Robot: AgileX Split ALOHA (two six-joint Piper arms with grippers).
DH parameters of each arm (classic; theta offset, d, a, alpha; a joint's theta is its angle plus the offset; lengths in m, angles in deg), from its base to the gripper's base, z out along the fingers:
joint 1: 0 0.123 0 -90
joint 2: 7.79 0 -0.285 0
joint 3: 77.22 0 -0.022 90
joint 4: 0 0.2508 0 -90
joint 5: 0 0 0.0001 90
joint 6: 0 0.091 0 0
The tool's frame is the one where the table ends.
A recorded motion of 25 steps. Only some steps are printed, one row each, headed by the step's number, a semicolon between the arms.
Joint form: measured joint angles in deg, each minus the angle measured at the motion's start. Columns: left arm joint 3, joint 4, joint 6, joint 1, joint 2, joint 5; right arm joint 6, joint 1, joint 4, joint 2, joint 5, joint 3.
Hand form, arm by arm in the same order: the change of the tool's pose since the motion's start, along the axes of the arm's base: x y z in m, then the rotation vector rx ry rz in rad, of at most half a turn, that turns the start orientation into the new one. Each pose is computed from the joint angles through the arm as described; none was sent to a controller.
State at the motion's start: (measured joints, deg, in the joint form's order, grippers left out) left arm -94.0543 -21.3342 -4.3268 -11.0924 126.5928 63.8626; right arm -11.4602 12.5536 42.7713 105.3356 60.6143 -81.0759
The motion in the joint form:
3: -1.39 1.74 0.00 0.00 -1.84 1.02; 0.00 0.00 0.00 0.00 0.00 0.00
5: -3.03 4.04 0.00 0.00 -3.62 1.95; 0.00 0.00 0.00 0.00 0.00 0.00
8: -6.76 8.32 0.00 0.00 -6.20 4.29; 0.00 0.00 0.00 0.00 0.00 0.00
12: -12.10 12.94 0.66 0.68 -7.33 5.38; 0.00 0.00 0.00 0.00 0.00 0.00
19: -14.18 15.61 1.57 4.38 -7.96 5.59; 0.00 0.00 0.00 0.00 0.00 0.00
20: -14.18 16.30 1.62 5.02 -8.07 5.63; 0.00 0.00 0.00 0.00 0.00 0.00
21: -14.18 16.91 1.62 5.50 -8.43 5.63; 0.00 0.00 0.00 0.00 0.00 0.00
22: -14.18 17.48 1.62 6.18 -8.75 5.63; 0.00 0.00 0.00 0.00 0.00 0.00
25: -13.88 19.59 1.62 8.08 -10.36 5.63; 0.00 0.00 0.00 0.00 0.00 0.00
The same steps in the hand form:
3: 0.0017 0.0018 0.0189 0.0165 -0.0437 -0.0189; 0.0000 0.0000 0.0000 0.0000 0.0000 0.0000
5: 0.0035 0.0045 0.0384 0.0424 -0.0938 -0.0392; 0.0000 0.0000 0.0000 0.0000 0.0000 0.0000
8: 0.0062 0.0097 0.0728 0.0955 -0.1759 -0.0729; 0.0000 0.0000 0.0000 0.0000 0.0000 0.0000
12: 0.0152 0.0200 0.1047 0.1589 -0.2840 -0.0917; 0.0000 0.0000 0.0000 0.0000 0.0000 0.0000
19: 0.0223 0.0519 0.1190 0.2100 -0.3308 -0.0508; 0.0000 0.0000 0.0000 0.0000 0.0000 0.0000
20: 0.0227 0.0579 0.1197 0.2235 -0.3322 -0.0434; 0.0000 0.0000 0.0000 0.0000 0.0000 0.0000
21: 0.0224 0.0626 0.1224 0.2348 -0.3385 -0.0370; 0.0000 0.0000 0.0000 0.0000 0.0000 0.0000
22: 0.0222 0.0687 0.1248 0.2460 -0.3436 -0.0269; 0.0000 0.0000 0.0000 0.0000 0.0000 0.0000
25: 0.0189 0.0867 0.1356 0.2865 -0.3647 0.0003; 0.0000 0.0000 0.0000 0.0000 0.0000 0.0000

